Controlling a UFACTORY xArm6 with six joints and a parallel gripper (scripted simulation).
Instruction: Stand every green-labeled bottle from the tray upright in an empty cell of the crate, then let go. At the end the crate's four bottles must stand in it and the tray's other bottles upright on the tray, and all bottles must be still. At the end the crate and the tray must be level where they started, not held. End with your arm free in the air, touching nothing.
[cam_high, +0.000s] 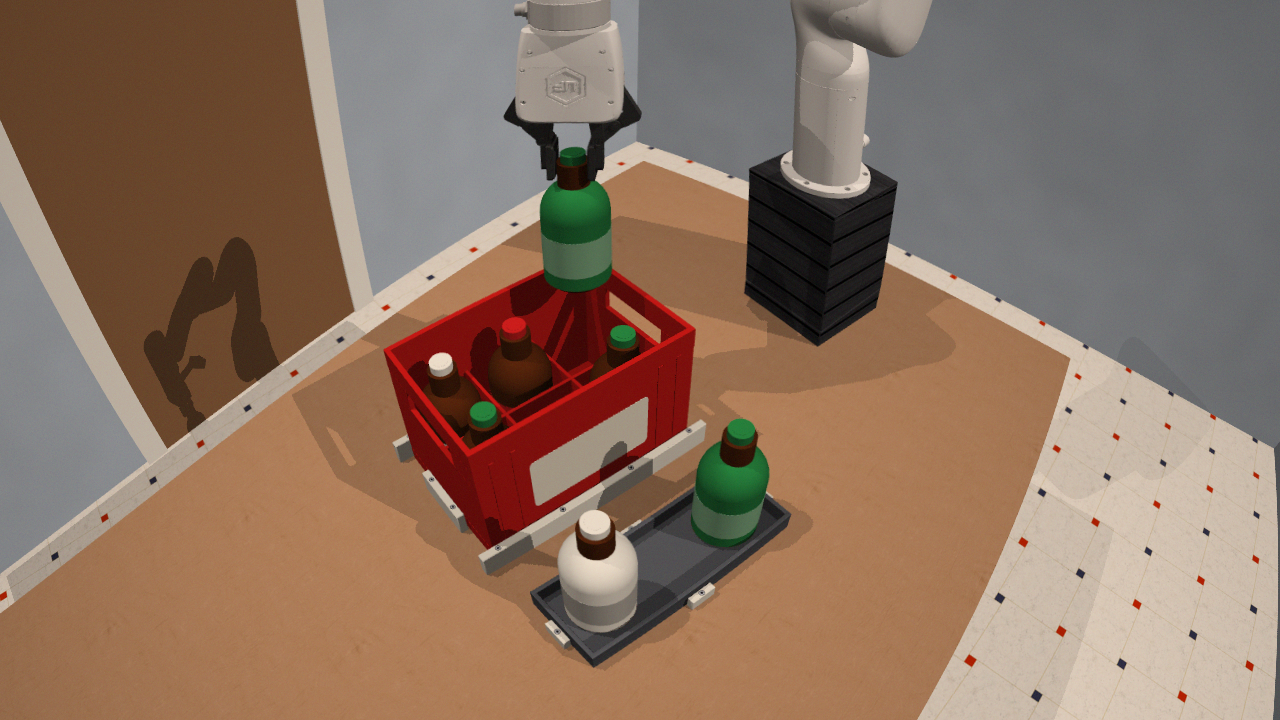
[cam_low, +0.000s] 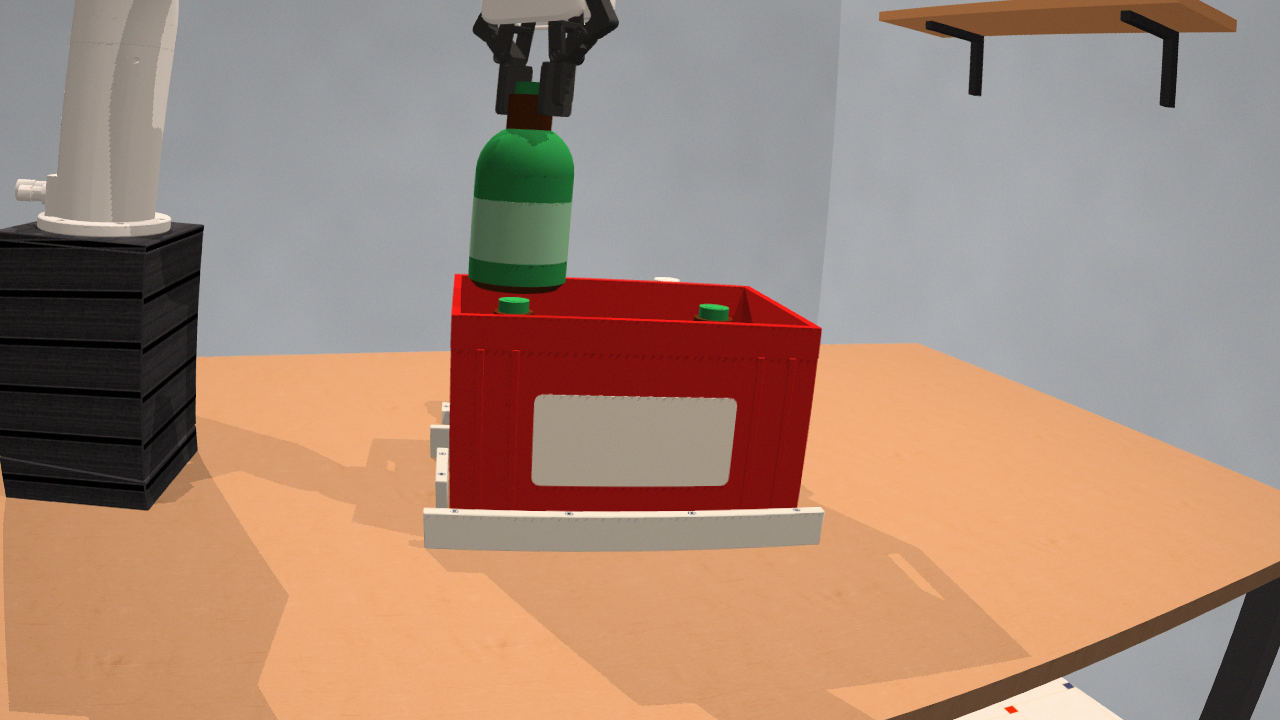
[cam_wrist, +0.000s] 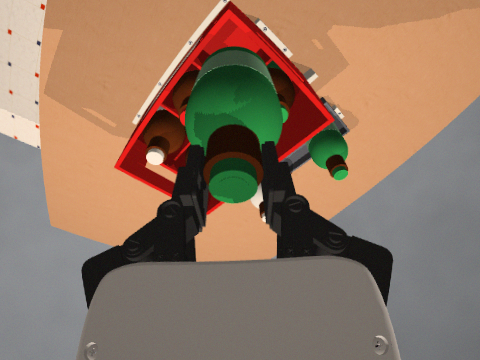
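Right now my hand is 25 cm above the crate, 9 cm short of it and 3 cm to the right of it. From my hand the other things lie so: dark tray (33 cm below, 24 cm to the left, 12 cm ahead); then green bottle (25 cm to the left, 25 cm below, 4 cm ahead); then white-labeled bottle (25 cm below, 22 cm to the left, 20 cm ahead).
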